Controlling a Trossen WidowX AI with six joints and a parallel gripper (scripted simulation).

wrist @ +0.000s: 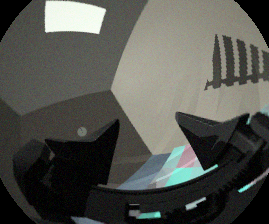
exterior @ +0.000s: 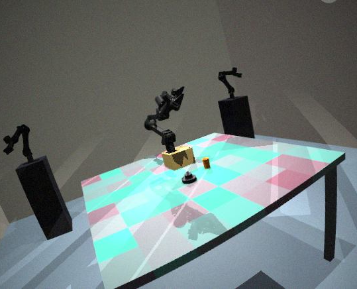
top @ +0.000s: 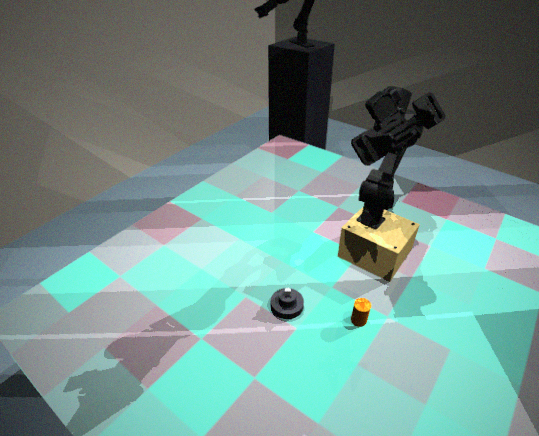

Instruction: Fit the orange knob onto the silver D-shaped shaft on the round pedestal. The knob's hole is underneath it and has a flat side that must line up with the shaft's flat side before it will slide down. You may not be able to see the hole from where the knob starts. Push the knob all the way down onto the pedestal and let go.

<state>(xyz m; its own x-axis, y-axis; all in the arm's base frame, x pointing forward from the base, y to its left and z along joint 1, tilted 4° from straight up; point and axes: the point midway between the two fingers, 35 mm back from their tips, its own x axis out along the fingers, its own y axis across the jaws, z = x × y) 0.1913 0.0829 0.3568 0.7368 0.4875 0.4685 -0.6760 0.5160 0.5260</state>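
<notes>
The orange knob is 450 mm below my gripper tip, 60 mm ahead of it and 10 mm to the left of it. Round my gripper tip: dark round pedestal: 460 mm below, 160 mm to the right, 130 mm ahead.
</notes>
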